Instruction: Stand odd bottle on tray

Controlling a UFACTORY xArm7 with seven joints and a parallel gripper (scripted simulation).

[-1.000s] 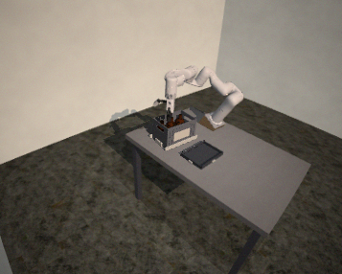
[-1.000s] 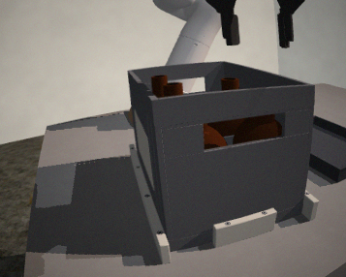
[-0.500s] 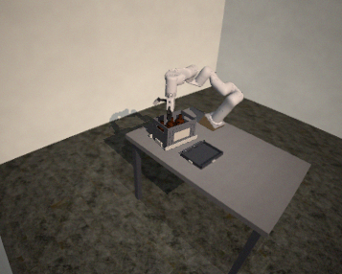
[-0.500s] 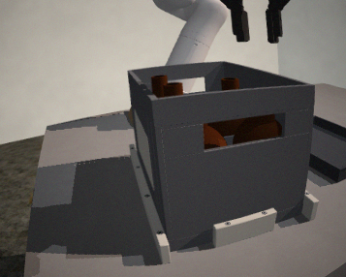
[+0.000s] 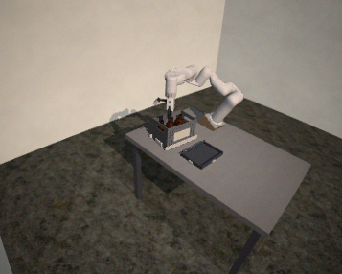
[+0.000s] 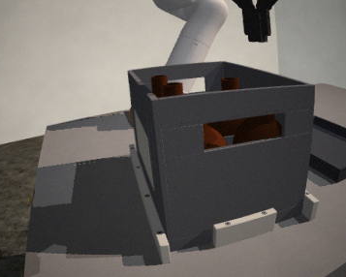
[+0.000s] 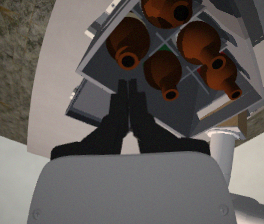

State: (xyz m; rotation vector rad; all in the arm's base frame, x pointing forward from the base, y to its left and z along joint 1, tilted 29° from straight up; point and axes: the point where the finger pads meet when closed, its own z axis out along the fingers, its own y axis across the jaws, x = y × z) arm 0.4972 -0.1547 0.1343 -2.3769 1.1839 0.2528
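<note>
Now: hand 19 cm past the glass bottle, 15 cm above it and 6 cm to the left of it. The rest, counted from my hand: dark flat tray (26 cm to the left, 23 cm below, 10 cm behind); dark grey crate (16 cm below, 9 cm behind, 3 cm to the right).
</note>
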